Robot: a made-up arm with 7 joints.
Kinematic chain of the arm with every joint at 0, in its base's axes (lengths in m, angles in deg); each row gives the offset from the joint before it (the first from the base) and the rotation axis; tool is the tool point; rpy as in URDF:
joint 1: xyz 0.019 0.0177 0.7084 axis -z
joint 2: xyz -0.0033 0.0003 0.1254 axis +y
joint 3: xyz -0.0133 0 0.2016 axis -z
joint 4: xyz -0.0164 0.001 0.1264 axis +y
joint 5: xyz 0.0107 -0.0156 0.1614 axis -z
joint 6: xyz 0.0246 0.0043 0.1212 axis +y
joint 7: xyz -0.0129 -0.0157 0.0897 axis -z
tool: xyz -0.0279 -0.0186 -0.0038 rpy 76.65 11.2 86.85
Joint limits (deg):
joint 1: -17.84..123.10
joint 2: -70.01..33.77
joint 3: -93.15..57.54
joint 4: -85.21..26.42
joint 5: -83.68..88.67
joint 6: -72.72..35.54
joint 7: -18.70..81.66
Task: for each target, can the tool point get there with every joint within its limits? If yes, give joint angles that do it. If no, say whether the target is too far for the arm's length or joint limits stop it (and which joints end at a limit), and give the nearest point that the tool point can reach.
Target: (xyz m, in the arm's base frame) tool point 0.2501 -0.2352 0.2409
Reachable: no: joint limits stop it (at a limit: joint 1, joint 2, joint 4, joint 7) | nearest point 0.3826 0.2372 0.6535 | short by 0.641 m
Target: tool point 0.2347 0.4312 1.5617
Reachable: no: too far | nearest point 0.1974 0.3597 1.4349 | short by 0.150 m
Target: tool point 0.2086 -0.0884 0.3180
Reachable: no: joint limits stop it (at a limit: joint 1, joint 2, joint 4, joint 7) | nearest point 0.3470 0.2659 0.6346 | short by 0.495 m
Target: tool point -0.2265 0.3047 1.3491
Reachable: yes | joints 61.90 -4.53 -6.05 -57.32 -35.12 0.89 -4.23
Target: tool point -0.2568 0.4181 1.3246
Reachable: yes | joints 64.30 -35.25 -31.77 -13.54 -10.19 -7.30 62.41
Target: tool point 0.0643 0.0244 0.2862
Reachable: no: joint limits stop it (at a limit: joint 1, joint 2, joint 4, joint 7) | nearest point 0.2542 0.3373 0.6081 | short by 0.487 m
